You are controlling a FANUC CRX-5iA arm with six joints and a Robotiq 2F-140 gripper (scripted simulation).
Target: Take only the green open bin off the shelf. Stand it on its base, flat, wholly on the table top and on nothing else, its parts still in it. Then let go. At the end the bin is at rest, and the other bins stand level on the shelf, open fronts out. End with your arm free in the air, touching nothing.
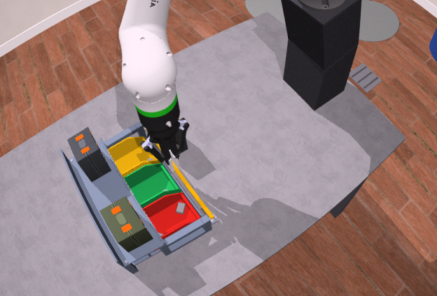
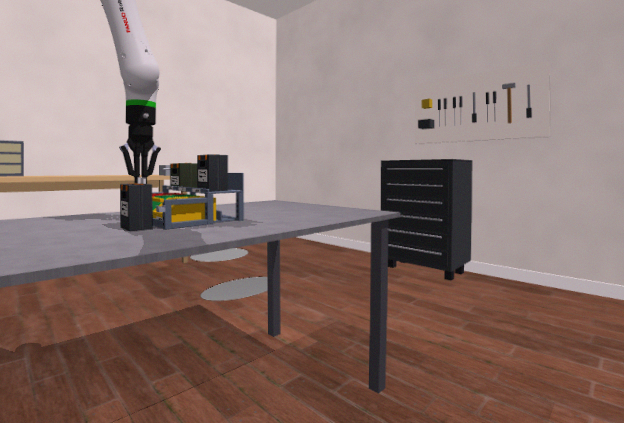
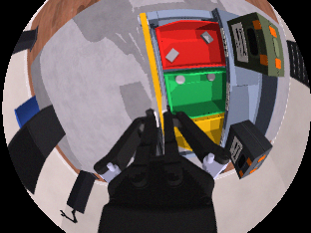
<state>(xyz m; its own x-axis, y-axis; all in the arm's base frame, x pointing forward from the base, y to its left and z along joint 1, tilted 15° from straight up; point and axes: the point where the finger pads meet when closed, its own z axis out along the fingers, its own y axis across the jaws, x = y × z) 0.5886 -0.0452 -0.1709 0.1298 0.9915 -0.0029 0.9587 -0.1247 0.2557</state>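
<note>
My hand is 10 cm short of the green open bin, 1 cm to the left of it and 7 cm above it. Round my hand: yellow bar: 3 cm below; dark box: 6 cm behind, 11 cm to the right, 5 cm below; red bin: 12 cm ahead, 10 cm to the left, 7 cm below.
</note>
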